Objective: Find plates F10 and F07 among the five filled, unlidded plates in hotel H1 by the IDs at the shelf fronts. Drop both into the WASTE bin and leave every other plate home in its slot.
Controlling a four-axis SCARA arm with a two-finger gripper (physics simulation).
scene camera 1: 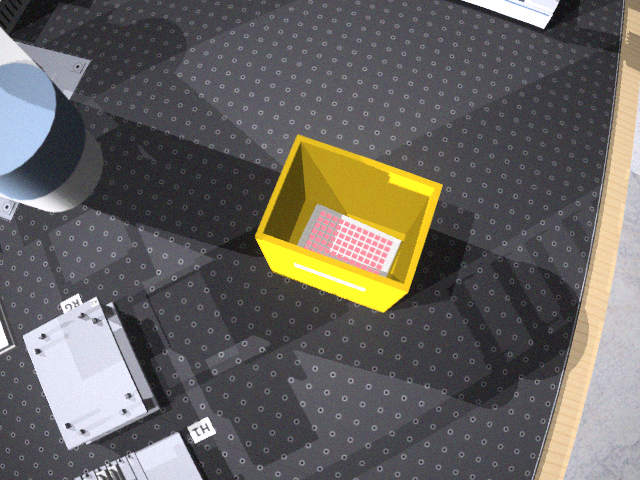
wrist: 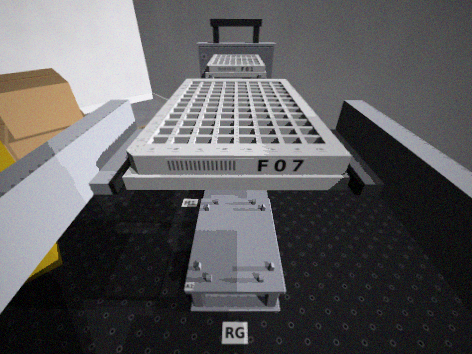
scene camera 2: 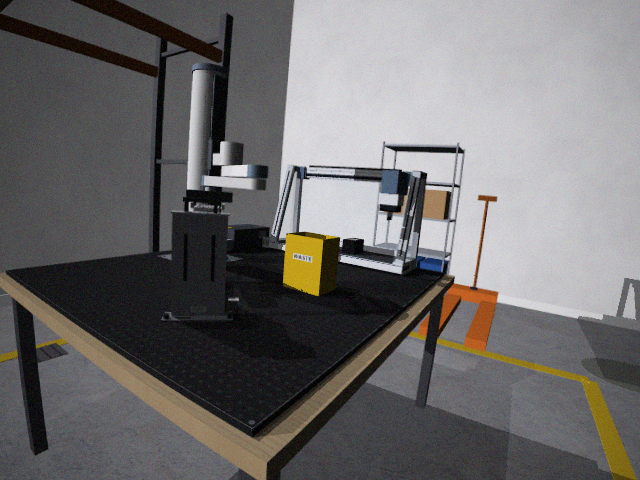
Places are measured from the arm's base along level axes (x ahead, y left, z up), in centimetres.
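Where they show: gripper, fingertip midpoint: (wrist: 236, 119) (scene camera 2: 207, 206).
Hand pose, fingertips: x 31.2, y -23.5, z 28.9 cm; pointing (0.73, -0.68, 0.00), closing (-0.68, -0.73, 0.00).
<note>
Each offset is from my fingertips to the top centre of the thing. "spot": to the spot under its first point.
My gripper (wrist: 236, 119) is shut on plate F07 @(dx +1.8, dy -1.6, dz +0.2 cm) (wrist: 240, 165), a white gridded plate held level by its two sides; the ID on its front reads clearly. It hangs above and beyond the RG stand in the wrist view. Hotel H1 (wrist: 202, 56) (scene camera 2: 200, 242) stands behind it, a grey tower with a black top handle; another plate @(dx +20.9, dy -19.3, dz -1.0 cm) (wrist: 236, 62) shows high in it, its small ID hard to read. The held plate hides the lower slots. The yellow WASTE bin @(dx +33.4, dy +20.9, dz -7.6 cm) (scene camera 1: 382, 297) (scene camera 2: 306, 276) (wrist: 47, 261) holds a plate with pink wells @(dx +33.8, dy +21.2, dz -25.6 cm) (scene camera 1: 361, 242); its ID does not show.
The RG stand (scene camera 1: 85, 369) (wrist: 237, 245), a low grey platform with small pegs, is near the H1 label @(spot: dx +23.4, dy -8.2, dz -27.6 cm) (scene camera 1: 201, 429) (wrist: 190, 202). The arm's column (scene camera 2: 200, 129) rises behind the hotel. A white-framed gantry machine (scene camera 2: 377, 264) stands beyond the bin.
</note>
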